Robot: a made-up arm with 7 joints. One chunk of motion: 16 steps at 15 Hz.
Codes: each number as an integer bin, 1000 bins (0 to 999) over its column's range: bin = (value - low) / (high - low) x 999, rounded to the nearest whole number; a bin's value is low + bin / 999 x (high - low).
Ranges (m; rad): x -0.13..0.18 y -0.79..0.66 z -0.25..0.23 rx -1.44..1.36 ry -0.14..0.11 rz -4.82..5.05
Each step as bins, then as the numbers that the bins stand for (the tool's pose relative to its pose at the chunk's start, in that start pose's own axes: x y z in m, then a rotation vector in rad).
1 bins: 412 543 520 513 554 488
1 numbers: -0.0022 -0.0019 -0.0002 -0.0022 -0.0014 0.0014
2 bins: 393 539 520 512 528 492
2 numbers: -0.0080 -0.0077 -0.0002 -0.0050 -0.0079 0.0409
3 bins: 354 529 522 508 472 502
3 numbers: -0.0202 -0.0222 0.0008 -0.0162 -0.0219 0.1397
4 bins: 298 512 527 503 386 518
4 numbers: -0.0375 -0.0469 0.0032 -0.0302 -0.0434 0.2978
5 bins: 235 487 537 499 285 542
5 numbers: -0.0571 -0.0831 0.0080 -0.0414 -0.0687 0.5349
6 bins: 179 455 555 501 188 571
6 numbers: -0.0745 -0.1296 0.0167 -0.0358 -0.0930 0.8214
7 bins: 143 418 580 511 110 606
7 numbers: -0.0856 -0.1833 0.0287 -0.0078 -0.1125 1.1672
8 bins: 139 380 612 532 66 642
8 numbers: -0.0869 -0.2384 0.0441 0.0511 -0.1235 1.5229
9 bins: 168 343 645 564 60 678
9 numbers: -0.0779 -0.2922 0.0599 0.1408 -0.1250 1.8786
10 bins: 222 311 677 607 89 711
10 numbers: -0.0611 -0.3386 0.0753 0.2613 -0.1177 2.2046
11 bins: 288 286 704 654 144 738
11 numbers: -0.0406 -0.3749 0.0883 0.3930 -0.1040 2.4714
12 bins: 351 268 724 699 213 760
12 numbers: -0.0211 -0.4010 0.0979 0.5192 -0.0867 2.6887
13 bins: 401 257 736 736 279 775
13 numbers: -0.0056 -0.4170 0.1036 0.6229 -0.0702 2.8369
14 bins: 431 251 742 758 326 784
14 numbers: 0.0037 -0.4257 0.1065 0.6845 -0.0584 2.9258
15 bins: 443 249 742 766 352 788
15 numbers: 0.0075 -0.4286 0.1065 0.7069 -0.0519 2.9653
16 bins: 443 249 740 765 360 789
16 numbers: 0.0075 -0.4286 0.1056 0.7041 -0.0499 2.9752
